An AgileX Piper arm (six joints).
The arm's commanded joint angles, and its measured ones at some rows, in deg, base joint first. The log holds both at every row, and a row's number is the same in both.
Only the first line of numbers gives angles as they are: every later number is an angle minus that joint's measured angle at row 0.
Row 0, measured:
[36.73, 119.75, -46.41, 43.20, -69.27, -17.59]
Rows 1 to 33, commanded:
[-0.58, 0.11, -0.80, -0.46, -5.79, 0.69]
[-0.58, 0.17, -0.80, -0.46, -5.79, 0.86]
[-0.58, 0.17, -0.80, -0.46, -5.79, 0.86]
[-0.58, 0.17, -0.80, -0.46, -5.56, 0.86]
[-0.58, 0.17, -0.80, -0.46, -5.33, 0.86]
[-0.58, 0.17, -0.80, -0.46, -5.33, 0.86]
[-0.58, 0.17, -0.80, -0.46, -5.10, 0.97]
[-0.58, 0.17, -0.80, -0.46, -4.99, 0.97]
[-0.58, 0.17, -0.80, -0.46, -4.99, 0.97]
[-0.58, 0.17, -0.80, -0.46, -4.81, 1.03]
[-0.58, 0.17, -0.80, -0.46, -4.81, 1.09]
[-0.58, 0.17, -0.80, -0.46, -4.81, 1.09]
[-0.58, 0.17, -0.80, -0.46, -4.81, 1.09]
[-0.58, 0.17, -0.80, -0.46, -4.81, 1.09]
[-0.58, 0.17, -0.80, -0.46, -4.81, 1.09]
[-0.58, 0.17, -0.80, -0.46, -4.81, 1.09]
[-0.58, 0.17, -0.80, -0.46, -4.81, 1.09]
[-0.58, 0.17, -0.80, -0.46, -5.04, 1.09]
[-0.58, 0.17, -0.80, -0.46, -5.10, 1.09]
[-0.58, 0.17, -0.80, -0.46, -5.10, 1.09]
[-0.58, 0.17, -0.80, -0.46, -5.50, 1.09]
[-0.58, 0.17, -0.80, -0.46, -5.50, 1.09]
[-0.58, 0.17, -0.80, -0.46, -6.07, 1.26]
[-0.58, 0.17, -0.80, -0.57, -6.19, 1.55]
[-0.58, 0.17, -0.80, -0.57, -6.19, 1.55]
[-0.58, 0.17, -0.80, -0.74, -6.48, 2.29]
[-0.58, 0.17, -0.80, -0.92, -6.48, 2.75]
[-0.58, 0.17, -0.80, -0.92, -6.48, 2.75]
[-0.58, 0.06, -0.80, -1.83, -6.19, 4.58]
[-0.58, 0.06, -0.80, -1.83, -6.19, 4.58]
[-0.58, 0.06, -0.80, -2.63, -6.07, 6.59]
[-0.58, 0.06, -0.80, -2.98, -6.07, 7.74]
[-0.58, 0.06, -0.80, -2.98, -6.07, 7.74]
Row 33, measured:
[-0.06, 0.17, -0.06, -0.92, 0.23, 4.30]
